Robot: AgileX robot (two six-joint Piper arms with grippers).
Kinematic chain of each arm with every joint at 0, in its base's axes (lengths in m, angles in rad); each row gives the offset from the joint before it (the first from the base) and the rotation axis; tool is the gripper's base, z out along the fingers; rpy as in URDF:
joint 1: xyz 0 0 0.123 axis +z
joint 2: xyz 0 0 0 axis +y
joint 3: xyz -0.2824 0 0.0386 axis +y
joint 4: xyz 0.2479 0 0.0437 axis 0.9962 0 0.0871
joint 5: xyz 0 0 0 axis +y
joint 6: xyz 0.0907 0 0.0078 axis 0.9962 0 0.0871
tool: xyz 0 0 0 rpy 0 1.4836 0
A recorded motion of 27 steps. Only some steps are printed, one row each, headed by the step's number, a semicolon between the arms.
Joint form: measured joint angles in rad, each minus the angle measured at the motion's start. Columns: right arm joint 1, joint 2, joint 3, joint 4, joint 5, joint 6; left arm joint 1, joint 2, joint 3, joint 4, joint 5, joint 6.
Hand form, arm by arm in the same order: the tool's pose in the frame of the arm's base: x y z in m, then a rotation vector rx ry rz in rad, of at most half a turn. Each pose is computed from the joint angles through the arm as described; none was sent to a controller.
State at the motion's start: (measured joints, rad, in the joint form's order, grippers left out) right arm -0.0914 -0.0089 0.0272 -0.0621 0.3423 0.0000; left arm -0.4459 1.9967 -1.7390 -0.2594 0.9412 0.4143
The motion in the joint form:
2: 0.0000 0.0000 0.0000 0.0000 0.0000 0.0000; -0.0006 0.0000 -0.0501 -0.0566 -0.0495 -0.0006
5: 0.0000 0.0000 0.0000 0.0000 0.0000 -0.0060; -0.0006 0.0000 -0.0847 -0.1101 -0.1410 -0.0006
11: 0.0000 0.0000 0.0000 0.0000 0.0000 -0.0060; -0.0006 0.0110 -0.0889 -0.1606 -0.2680 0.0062
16: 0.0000 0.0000 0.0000 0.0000 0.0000 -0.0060; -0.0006 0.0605 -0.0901 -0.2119 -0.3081 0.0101
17: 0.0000 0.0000 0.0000 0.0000 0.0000 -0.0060; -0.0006 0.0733 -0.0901 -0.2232 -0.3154 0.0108
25: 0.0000 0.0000 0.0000 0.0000 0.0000 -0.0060; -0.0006 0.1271 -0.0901 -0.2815 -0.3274 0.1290
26: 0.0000 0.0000 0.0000 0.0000 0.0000 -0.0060; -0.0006 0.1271 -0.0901 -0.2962 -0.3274 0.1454
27: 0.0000 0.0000 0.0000 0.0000 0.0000 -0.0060; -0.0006 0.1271 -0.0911 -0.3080 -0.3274 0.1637
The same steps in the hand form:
2: 0.0531 -0.0068 0.1736 0.0449 1.8448 -0.1240; 0.3981 -0.2150 0.2821 0.9167 2.3941 -0.4026
5: 0.0531 -0.0068 0.1736 0.0394 1.8450 -0.1282; 0.4060 -0.2205 0.2984 0.8296 2.2874 -0.4518
11: 0.0531 -0.0068 0.1736 0.0394 1.8450 -0.1282; 0.4159 -0.2248 0.3029 0.7355 2.1908 -0.4809
16: 0.0531 -0.0068 0.1736 0.0394 1.8450 -0.1282; 0.4254 -0.2308 0.2832 0.6894 2.2093 -0.5234
17: 0.0531 -0.0068 0.1736 0.0394 1.8450 -0.1282; 0.4275 -0.2322 0.2777 0.6796 2.2170 -0.5326
25: 0.0531 -0.0068 0.1736 0.0394 1.8450 -0.1282; 0.4344 -0.2380 0.2535 0.7635 2.2110 -0.5298
26: 0.0531 -0.0068 0.1736 0.0394 1.8450 -0.1282; 0.4342 -0.2386 0.2539 0.7701 2.2040 -0.5371
27: 0.0531 -0.0068 0.1736 0.0394 1.8450 -0.1282; 0.4341 -0.2391 0.2545 0.7806 2.1947 -0.5403

